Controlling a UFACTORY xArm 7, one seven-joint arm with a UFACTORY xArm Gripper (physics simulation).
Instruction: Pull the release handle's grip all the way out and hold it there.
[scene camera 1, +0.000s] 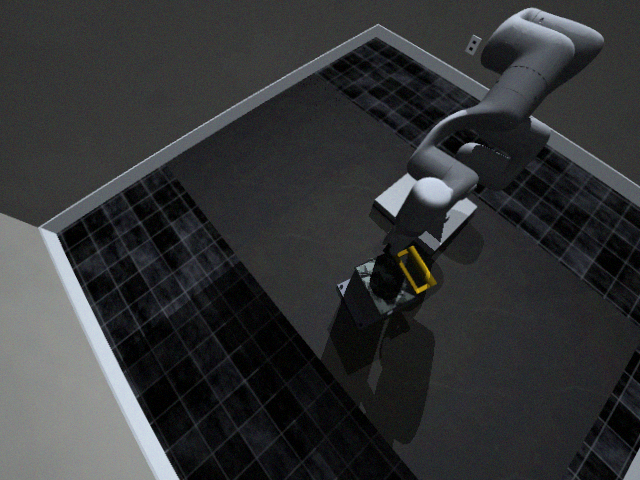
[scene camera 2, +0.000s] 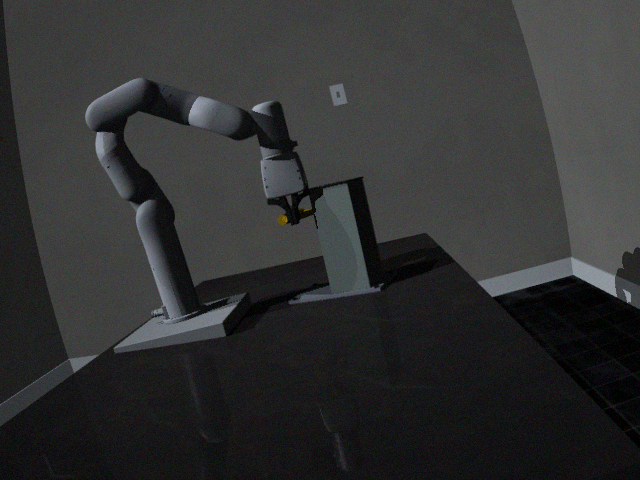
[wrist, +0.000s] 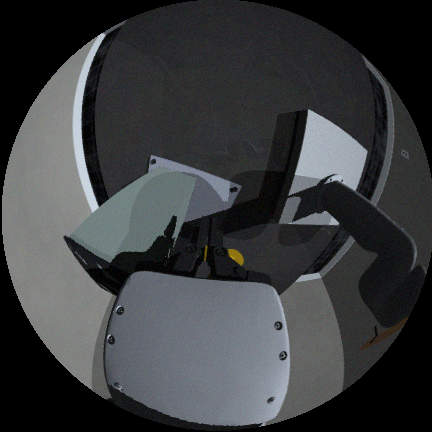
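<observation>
The release handle (scene camera 1: 419, 263) (scene camera 2: 282, 219) (wrist: 236, 257) is a yellow loop, with its grip bar standing out from the upper side of a tall pale green housing (scene camera 1: 361, 304) (scene camera 2: 338, 242) (wrist: 135, 210). My gripper (scene camera 2: 295, 222) (wrist: 208, 226) is shut with nothing between its fingers. It points down, with the fingers between the grip bar and the housing in the scene camera 2 view. The fingers hide part of the handle in the wrist view. Whether they touch the bar cannot be told. The fingertips are hard to make out in the scene camera 1 view.
The housing stands on a pale base plate (scene camera 2: 315, 297) (wrist: 175, 164) with screw holes. The arm's white base block (scene camera 1: 395, 193) (scene camera 2: 180, 333) (wrist: 325, 145) stands on the dark table (scene camera 2: 330, 392) on the handle's side. The housing's dark top edge is close beside the gripper.
</observation>
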